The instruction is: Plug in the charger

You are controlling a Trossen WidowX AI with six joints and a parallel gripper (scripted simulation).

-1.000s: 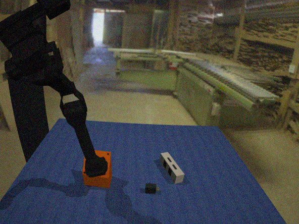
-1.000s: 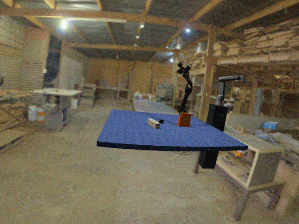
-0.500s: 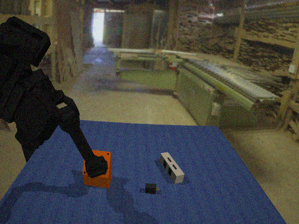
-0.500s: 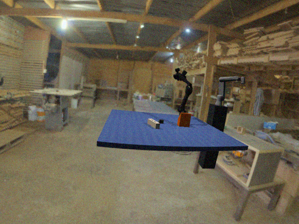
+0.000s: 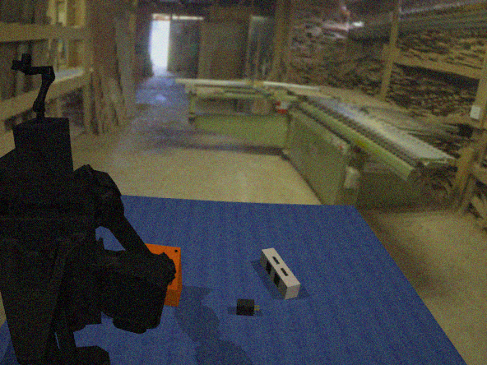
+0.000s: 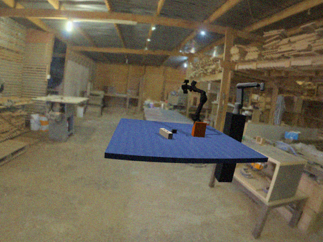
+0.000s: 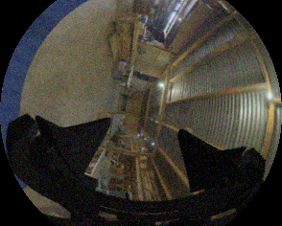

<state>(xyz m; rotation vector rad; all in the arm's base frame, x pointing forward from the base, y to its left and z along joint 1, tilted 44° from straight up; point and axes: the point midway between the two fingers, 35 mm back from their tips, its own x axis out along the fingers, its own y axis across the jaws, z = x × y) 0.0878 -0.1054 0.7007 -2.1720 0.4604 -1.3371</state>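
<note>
My gripper tip is now 58 cm to the right of the black two-prong charger, 51 cm above it and 14 cm short of it.
</note>
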